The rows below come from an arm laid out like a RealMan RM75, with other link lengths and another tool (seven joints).
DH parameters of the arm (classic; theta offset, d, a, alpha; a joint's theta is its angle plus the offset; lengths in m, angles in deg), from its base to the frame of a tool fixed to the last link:
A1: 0 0.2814 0 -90
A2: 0 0 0 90
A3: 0 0.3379 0 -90
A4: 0 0 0 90
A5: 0 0.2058 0 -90
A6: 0 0 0 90
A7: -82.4 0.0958 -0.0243 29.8
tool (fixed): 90 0.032 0 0
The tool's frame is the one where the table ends.
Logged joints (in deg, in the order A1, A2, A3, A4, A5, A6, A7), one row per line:
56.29 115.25 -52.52 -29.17 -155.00 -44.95 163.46
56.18 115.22 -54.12 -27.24 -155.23 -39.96 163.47
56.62 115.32 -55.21 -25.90 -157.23 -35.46 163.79
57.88 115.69 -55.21 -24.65 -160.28 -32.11 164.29
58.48 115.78 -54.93 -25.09 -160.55 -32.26 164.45
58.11 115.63 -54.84 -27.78 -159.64 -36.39 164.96
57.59 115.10 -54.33 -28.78 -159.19 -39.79 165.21
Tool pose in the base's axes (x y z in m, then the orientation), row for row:
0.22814 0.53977 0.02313 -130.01 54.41 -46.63
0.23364 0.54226 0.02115 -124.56 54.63 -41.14
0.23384 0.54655 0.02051 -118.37 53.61 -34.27
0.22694 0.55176 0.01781 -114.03 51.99 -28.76
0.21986 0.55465 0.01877 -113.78 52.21 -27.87
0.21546 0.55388 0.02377 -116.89 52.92 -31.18
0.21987 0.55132 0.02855 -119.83 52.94 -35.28
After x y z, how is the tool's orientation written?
As angles about the fixed x, y, z axes (roll, pitch, yaw), in degrees.
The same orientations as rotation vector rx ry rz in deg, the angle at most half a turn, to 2 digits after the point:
-91.62 68.52 31.99
-90.48 65.14 32.16
-90.07 60.54 31.91
-90.43 56.38 31.61
-90.59 55.85 32.29
-91.03 58.18 32.48
-91.14 60.85 31.48

